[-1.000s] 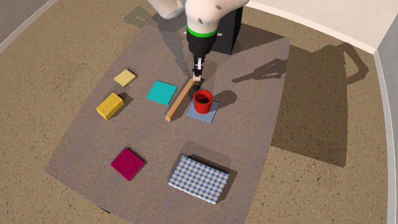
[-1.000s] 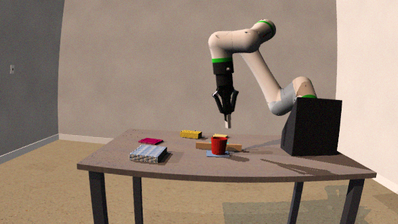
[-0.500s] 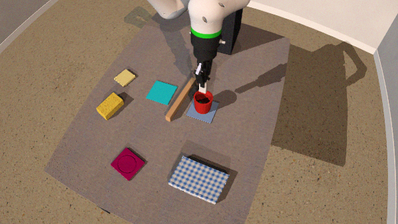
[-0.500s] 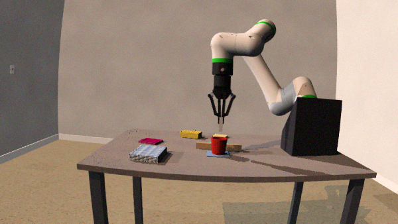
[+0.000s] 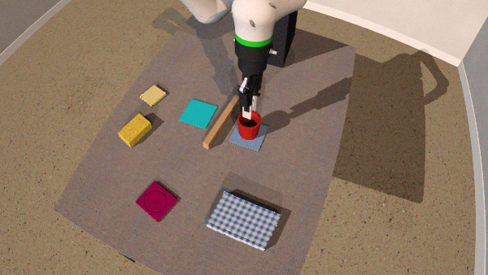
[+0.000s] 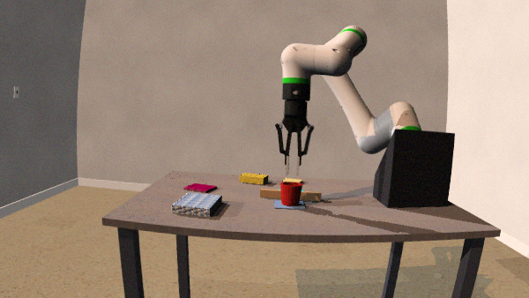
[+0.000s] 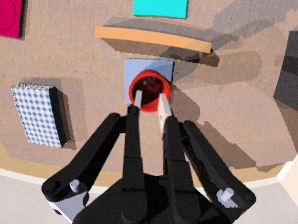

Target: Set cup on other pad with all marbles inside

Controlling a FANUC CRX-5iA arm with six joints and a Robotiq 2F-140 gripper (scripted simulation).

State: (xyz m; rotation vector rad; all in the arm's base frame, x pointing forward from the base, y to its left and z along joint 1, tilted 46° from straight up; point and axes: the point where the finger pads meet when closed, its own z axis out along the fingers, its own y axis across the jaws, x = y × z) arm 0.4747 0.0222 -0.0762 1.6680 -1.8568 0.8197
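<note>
My gripper is now 110 mm above the red cup. Round my hand: wooden rail (10 mm behind, 90 mm to the right, 130 mm below).
</note>
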